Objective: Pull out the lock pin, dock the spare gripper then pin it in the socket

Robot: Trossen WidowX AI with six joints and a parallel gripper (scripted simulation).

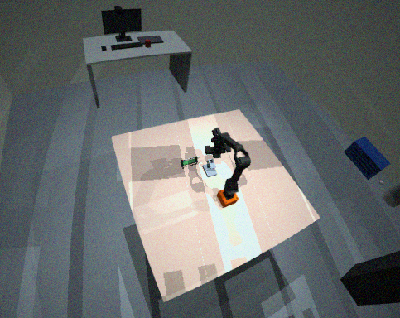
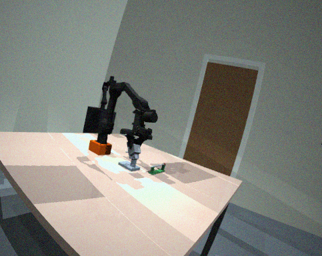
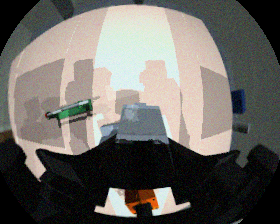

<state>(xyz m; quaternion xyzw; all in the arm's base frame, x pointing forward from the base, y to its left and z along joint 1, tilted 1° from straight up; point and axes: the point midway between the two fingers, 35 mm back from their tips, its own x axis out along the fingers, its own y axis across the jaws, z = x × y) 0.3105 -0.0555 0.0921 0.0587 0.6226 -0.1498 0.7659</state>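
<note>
My gripper tip is 80 mm short of the green cradle, 170 mm to the right of it and 110 mm above it. The rest, counted from my gripper tip: mount (40 mm behind, 60 mm to the left, 80 mm below); spare gripper (right at my gripper tip).
</note>
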